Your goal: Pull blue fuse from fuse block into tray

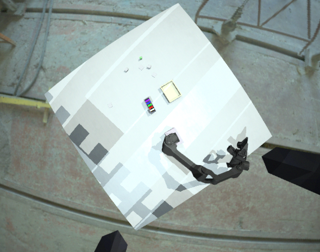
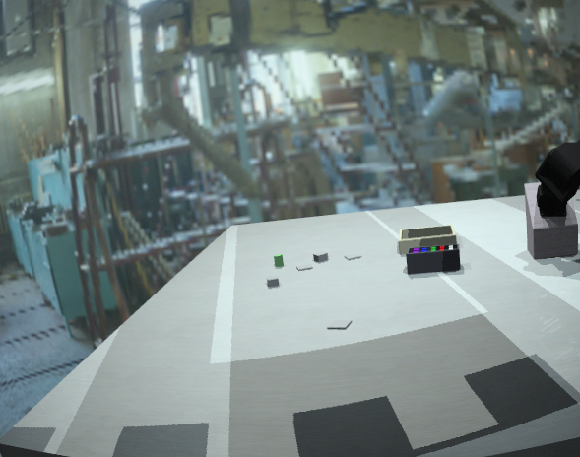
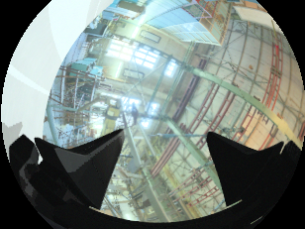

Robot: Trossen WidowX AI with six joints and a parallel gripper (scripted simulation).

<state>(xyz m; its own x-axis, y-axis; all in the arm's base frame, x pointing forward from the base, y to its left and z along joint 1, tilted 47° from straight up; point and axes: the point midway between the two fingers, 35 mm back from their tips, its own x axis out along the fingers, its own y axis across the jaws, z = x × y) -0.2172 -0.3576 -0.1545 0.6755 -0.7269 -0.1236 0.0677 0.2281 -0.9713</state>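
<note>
My gripper tip is now 50 cm short of the blue fuse, 42 cm to the right of it and 23 cm above it. The rest, counted from my gripper tip: cream tray: 50 cm ahead, 26 cm below, 24 cm to the left.
</note>
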